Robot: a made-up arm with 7 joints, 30 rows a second.
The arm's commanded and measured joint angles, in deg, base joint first. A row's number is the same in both.
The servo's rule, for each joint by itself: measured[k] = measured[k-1] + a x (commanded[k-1-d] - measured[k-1]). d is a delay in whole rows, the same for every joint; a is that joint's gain. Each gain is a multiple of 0.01, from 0.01 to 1. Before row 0 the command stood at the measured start. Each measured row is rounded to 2 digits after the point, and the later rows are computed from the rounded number. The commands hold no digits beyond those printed.
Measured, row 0: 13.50, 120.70, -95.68, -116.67, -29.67, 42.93, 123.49
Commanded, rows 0 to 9: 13.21, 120.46, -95.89, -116.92, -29.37, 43.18, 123.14; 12.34, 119.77, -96.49, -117.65, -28.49, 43.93, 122.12; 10.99, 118.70, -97.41, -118.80, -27.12, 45.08, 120.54; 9.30, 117.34, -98.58, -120.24, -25.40, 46.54, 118.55; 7.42, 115.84, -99.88, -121.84, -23.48, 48.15, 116.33; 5.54, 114.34, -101.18, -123.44, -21.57, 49.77, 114.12; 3.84, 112.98, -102.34, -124.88, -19.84, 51.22, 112.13; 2.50, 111.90, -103.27, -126.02, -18.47, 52.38, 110.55; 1.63, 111.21, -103.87, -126.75, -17.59, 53.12, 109.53; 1.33, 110.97, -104.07, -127.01, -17.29, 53.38, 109.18
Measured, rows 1 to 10: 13.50, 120.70, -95.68, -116.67, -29.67, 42.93, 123.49; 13.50, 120.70, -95.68, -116.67, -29.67, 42.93, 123.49; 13.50, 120.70, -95.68, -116.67, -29.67, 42.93, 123.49; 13.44, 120.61, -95.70, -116.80, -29.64, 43.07, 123.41; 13.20, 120.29, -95.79, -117.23, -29.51, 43.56, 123.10; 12.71, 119.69, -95.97, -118.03, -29.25, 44.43, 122.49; 11.96, 118.80, -96.26, -119.16, -28.83, 45.63, 121.54; 10.96, 117.68, -96.66, -120.53, -28.24, 47.07, 120.29; 9.77, 116.41, -97.16, -122.01, -27.51, 48.61, 118.81; 8.47, 115.11, -97.73, -123.47, -26.67, 50.10, 117.21
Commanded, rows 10 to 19: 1.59, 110.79, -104.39, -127.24, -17.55, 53.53, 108.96; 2.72, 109.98, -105.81, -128.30, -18.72, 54.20, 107.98; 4.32, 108.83, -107.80, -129.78, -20.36, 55.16, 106.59; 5.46, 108.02, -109.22, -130.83, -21.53, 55.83, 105.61; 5.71, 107.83, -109.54, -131.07, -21.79, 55.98, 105.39; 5.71, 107.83, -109.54, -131.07, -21.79, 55.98, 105.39; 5.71, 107.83, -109.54, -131.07, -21.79, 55.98, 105.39; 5.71, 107.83, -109.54, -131.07, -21.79, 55.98, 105.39; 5.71, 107.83, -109.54, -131.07, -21.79, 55.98, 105.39; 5.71, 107.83, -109.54, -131.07, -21.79, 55.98, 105.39
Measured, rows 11 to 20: 7.16, 113.89, -98.34, -124.77, -25.77, 51.40, 115.61; 5.94, 112.87, -98.95, -125.78, -24.87, 52.38, 114.15; 4.93, 112.15, -99.51, -126.41, -24.04, 52.95, 112.96; 4.20, 111.63, -100.05, -126.83, -23.33, 53.28, 112.00; 3.87, 111.00, -100.68, -127.58, -22.82, 53.80, 111.04; 3.97, 110.18, -101.46, -128.70, -22.55, 54.58, 109.97; 4.30, 109.36, -102.31, -129.79, -22.44, 55.29, 108.92; 4.61, 108.78, -103.11, -130.44, -22.37, 55.68, 108.07; 4.85, 108.42, -103.82, -130.76, -22.31, 55.85, 107.43; 5.04, 108.20, -104.45, -130.92, -22.25, 55.92, 106.94
